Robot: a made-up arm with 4 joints.
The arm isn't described. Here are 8 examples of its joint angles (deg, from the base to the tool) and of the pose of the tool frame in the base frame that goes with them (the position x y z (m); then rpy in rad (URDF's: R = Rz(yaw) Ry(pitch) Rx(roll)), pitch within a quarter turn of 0, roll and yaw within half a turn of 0).
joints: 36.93 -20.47 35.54 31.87
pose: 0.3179 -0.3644 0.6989 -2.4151 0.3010 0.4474
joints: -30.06 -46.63 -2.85 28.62
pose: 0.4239 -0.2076 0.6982 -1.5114 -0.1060 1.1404
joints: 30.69 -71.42 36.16 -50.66
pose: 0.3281 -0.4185 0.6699 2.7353 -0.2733 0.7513
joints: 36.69 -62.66 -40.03 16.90
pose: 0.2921 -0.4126 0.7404 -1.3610 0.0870 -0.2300
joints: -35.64 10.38 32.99 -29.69
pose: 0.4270 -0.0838 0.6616 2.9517 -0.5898 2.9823
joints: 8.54 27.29 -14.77 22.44
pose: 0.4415 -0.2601 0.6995 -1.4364 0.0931 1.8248
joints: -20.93 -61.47 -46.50 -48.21
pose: 0.4501 -0.2279 0.6357 -1.2654 -0.8164 0.0775
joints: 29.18 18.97 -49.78 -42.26
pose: 0.4175 -0.3223 0.6482 -1.4622 -0.4521 0.8903
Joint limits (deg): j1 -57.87..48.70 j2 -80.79..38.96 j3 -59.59..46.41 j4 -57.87..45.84
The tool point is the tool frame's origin. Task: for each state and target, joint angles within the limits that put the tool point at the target. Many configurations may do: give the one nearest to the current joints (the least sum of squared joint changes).
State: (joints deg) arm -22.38 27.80 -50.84 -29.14
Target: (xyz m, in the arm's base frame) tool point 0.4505 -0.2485 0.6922
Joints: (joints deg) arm 7.61 29.93 -27.71 13.32
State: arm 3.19 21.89 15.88 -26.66
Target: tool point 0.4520 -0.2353 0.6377
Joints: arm 2.03 7.58 14.36 -37.18
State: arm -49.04 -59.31 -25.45 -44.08
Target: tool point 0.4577 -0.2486 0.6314
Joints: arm -13.85 -55.10 -22.99 -54.58
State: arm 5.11 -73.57 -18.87 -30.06
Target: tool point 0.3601 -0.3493 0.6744
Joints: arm 10.83 -71.78 -23.58 -12.06
